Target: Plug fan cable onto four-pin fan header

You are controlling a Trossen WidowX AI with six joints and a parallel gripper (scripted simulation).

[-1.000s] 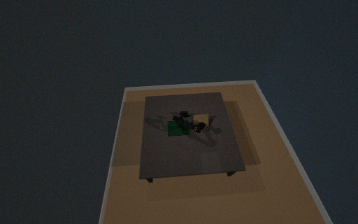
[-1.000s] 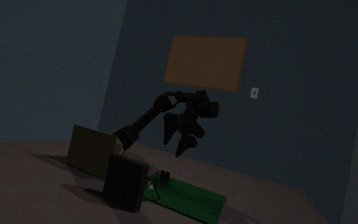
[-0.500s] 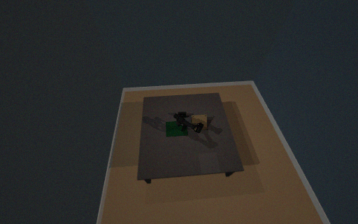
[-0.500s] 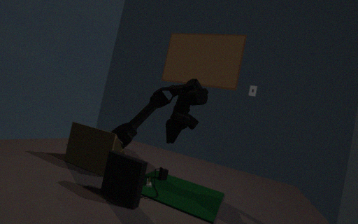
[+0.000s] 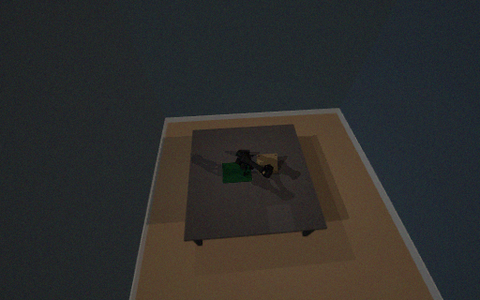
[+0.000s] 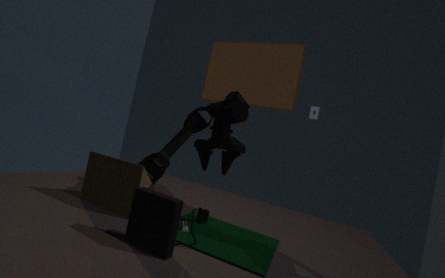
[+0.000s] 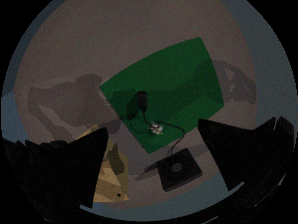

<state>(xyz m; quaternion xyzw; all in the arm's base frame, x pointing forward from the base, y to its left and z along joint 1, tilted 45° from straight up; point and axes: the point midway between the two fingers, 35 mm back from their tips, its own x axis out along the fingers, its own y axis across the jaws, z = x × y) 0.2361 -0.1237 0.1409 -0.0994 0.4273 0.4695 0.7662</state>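
Now: the dark plug 14 cm below my gripper tip. Also, from my gripper tip: black fan: 23 cm to the right, 10 cm below, 5 cm behind; green board: 18 cm below, 7 cm ahead, 6 cm to the right.
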